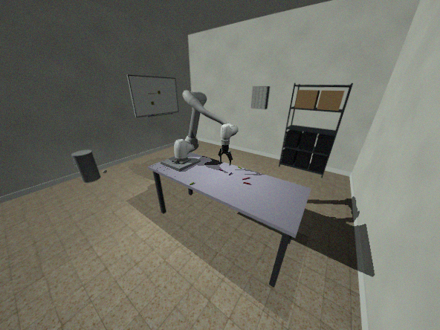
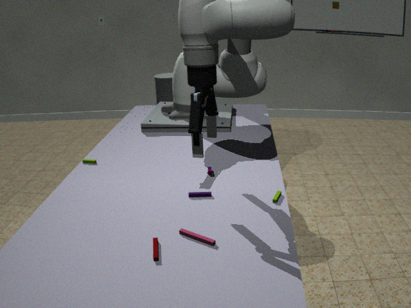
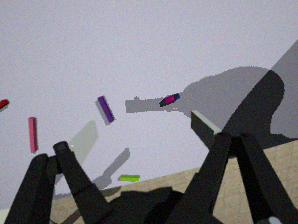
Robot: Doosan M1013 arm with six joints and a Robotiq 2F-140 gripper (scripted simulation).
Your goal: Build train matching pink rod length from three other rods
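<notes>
The purple rod lies 8 cm ahead of my hand, 2 cm to the right of it and 11 cm below it. Round my hand: magenta rod 6 cm behind, 1 cm to the left, 11 cm below; then blue rod 8 cm behind, 1 cm to the left, 11 cm below; then pink rod 27 cm ahead, 3 cm to the right, 11 cm below.
</notes>
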